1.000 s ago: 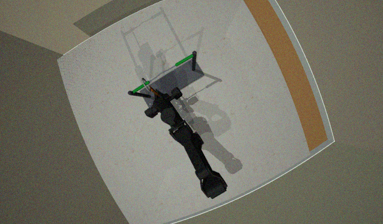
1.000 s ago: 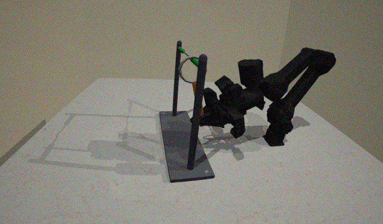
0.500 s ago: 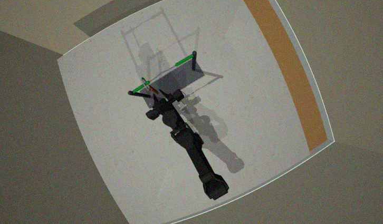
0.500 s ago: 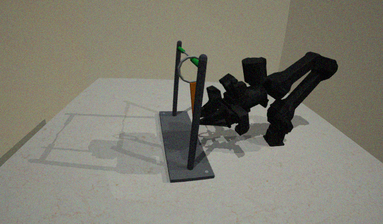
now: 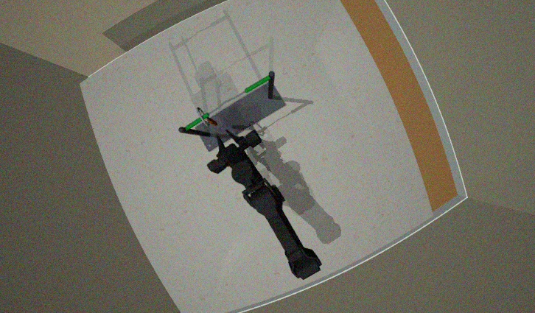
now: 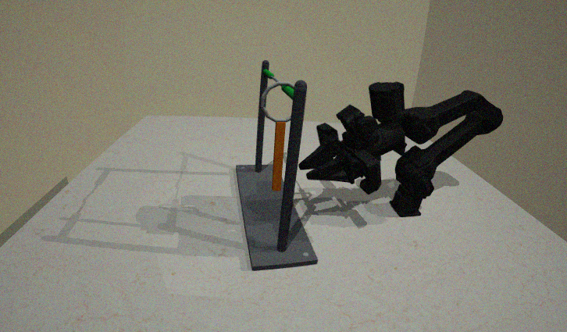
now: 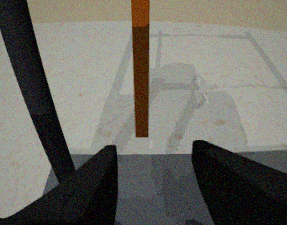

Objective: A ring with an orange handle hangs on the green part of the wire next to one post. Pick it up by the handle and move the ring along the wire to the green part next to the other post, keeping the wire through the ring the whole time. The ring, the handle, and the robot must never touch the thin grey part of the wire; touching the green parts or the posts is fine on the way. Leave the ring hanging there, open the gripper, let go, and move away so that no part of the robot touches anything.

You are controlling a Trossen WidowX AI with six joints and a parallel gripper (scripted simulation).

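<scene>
Now: gripper tip 80 mm below the ring with orange handle, 50 mm short of it and 10 mm to the right of it.
</scene>
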